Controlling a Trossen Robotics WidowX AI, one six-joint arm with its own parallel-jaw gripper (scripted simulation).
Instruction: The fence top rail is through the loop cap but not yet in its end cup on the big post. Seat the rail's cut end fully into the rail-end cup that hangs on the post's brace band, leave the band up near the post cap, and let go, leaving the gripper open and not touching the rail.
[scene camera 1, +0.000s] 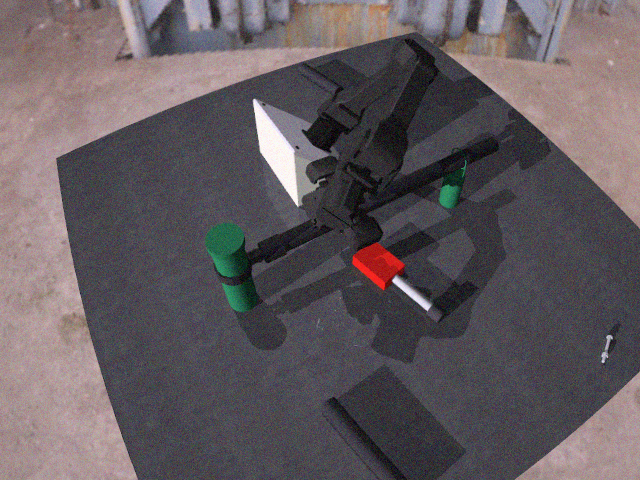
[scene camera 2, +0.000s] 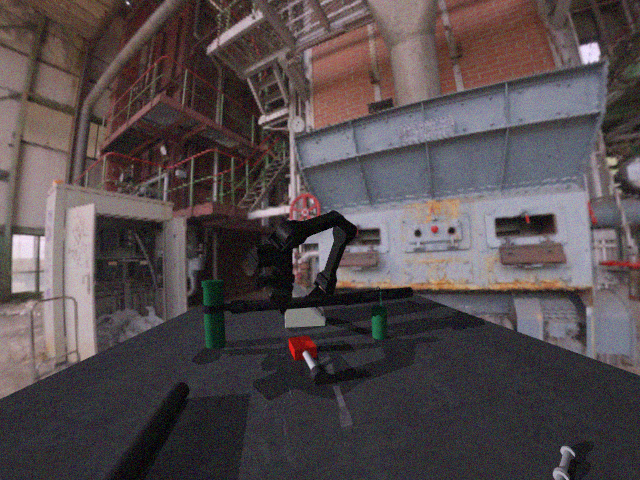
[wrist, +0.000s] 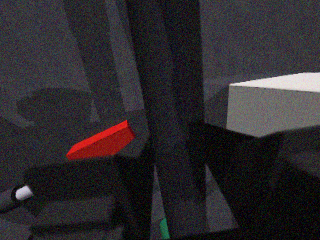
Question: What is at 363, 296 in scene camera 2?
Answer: A dark top rail.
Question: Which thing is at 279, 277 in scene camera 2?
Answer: My gripper.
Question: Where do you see my gripper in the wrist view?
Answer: At 172, 127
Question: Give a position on a dark top rail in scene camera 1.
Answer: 437, 170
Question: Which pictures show my gripper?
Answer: Scene camera 1, scene camera 2 and the wrist view: all of them.
